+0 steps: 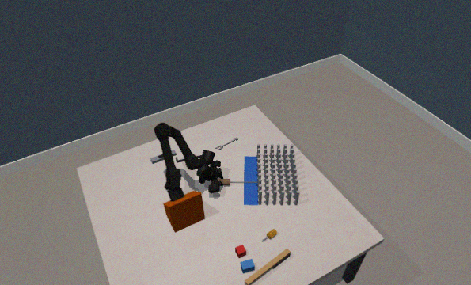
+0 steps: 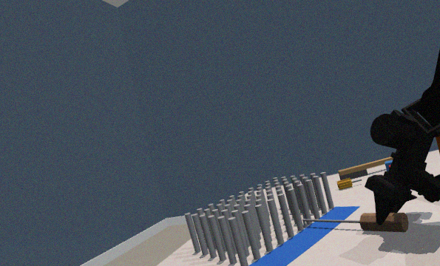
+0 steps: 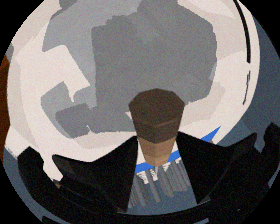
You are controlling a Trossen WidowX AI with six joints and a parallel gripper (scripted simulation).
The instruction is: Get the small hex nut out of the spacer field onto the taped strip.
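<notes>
The hook tool is 90 mm ahead of my gripper tip and 60 mm to the right of it. Round my gripper tip: blue taped strip: 160 mm ahead, 60 mm to the right, 20 mm below; then yellow-handled tool: 430 mm to the right, 10 mm ahead; then grey fork-like tool: 270 mm to the left, 210 mm ahead, 20 mm below.
</notes>
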